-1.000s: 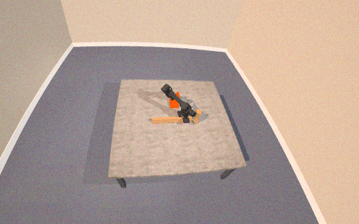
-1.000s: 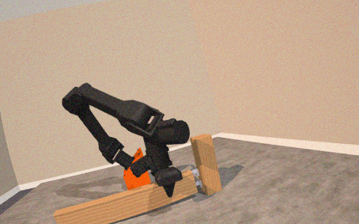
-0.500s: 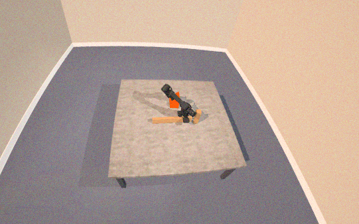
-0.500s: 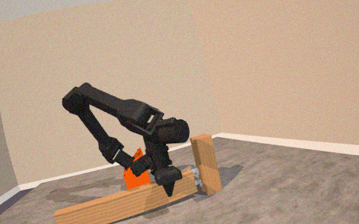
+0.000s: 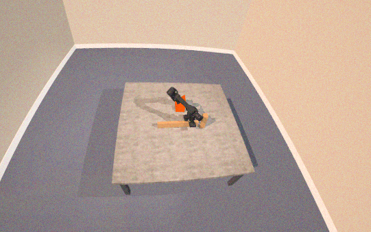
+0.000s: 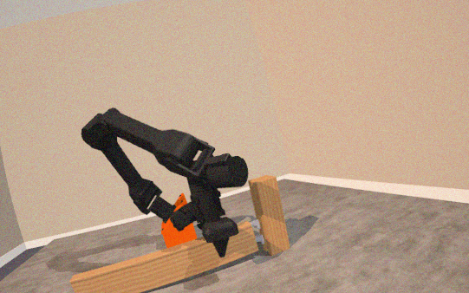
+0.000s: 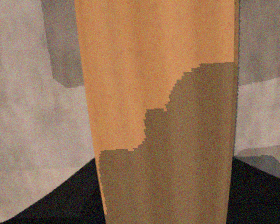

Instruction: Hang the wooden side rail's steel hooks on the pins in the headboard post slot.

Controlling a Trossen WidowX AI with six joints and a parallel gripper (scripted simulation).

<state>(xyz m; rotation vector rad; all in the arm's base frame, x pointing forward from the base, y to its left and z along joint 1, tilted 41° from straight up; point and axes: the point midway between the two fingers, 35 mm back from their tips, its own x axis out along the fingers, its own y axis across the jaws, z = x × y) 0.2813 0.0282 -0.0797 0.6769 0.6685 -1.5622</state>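
Right now my gripper tip is 1 cm short of the headboard post, 13 cm to the right of it and 4 cm below it.
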